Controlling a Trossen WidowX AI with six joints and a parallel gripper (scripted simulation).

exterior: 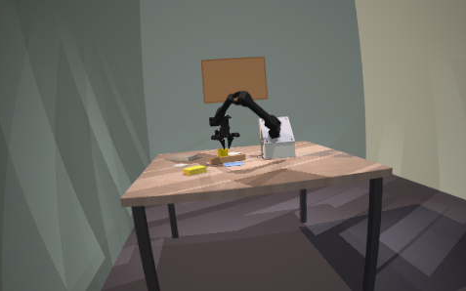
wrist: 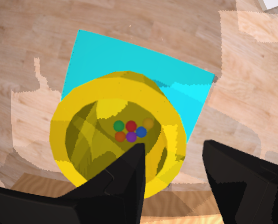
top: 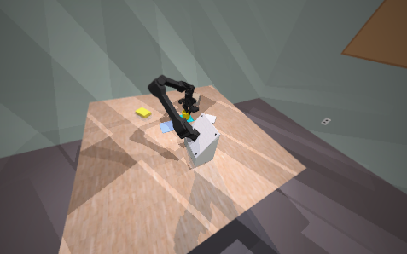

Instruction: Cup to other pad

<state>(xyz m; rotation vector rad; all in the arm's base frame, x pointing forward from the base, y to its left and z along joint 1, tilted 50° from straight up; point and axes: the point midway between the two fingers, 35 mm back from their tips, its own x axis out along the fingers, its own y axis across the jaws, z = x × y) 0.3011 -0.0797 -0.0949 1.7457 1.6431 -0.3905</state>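
The yellow cup is 4 cm below my gripper tip, 2 cm ahead of it and 1 cm to the left of it. Also, from my gripper tip: cyan pad (8 cm below, 3 cm ahead, 1 cm to the left); wooden bar (10 cm to the left, 6 cm below, 2 cm ahead); light blue pad (19 cm to the left, 8 cm below).
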